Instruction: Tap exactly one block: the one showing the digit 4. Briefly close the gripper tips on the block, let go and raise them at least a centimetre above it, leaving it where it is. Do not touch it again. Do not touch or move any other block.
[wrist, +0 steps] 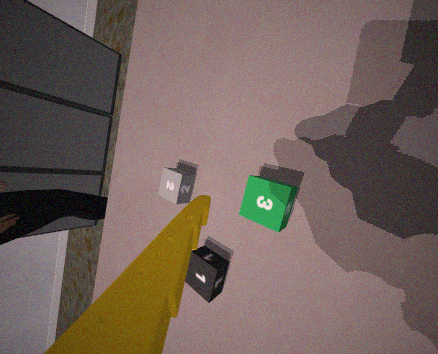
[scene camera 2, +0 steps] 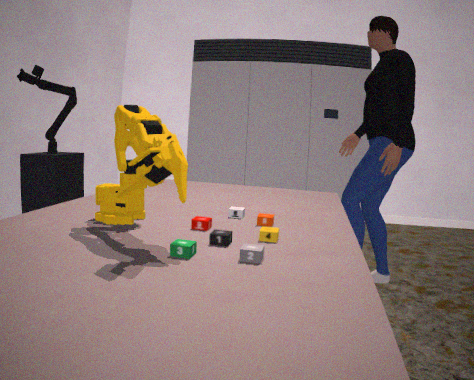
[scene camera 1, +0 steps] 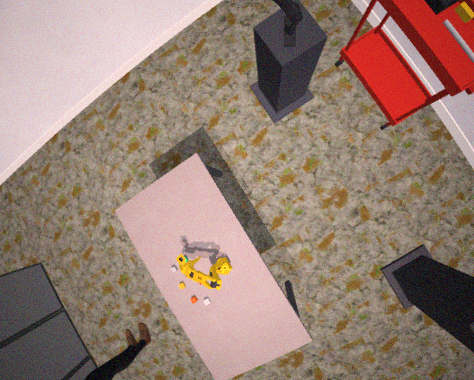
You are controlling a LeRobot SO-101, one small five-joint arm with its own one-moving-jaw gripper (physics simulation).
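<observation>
The yellow block showing 4 (scene camera 1: pixel 182 285) (scene camera 2: pixel 269 235) lies on the pink table (scene camera 1: pixel 165 200) (scene camera 2: pixel 200 320). It does not show in the wrist view. My gripper (scene camera 2: pixel 183 196) (wrist: pixel 202 204) is fully open and empty, with one notched jaw in the wrist view. It hangs above the table, apart from the blocks. In the wrist view its jaw tip shows between the grey block showing 2 (scene camera 2: pixel 251 254) (wrist: pixel 171 185) and the green block showing 3 (scene camera 2: pixel 183 249) (wrist: pixel 265 202). The black block showing 1 (scene camera 2: pixel 220 238) (wrist: pixel 205 274) shows beside the jaw.
A red block (scene camera 2: pixel 201 223), a white block (scene camera 1: pixel 207 301) (scene camera 2: pixel 236 213) and an orange block (scene camera 1: pixel 194 299) (scene camera 2: pixel 265 220) also lie on the table. The orange block is near the yellow block, on its far side in scene camera 2. A person (scene camera 2: pixel 390 95) stands beyond the table's edge.
</observation>
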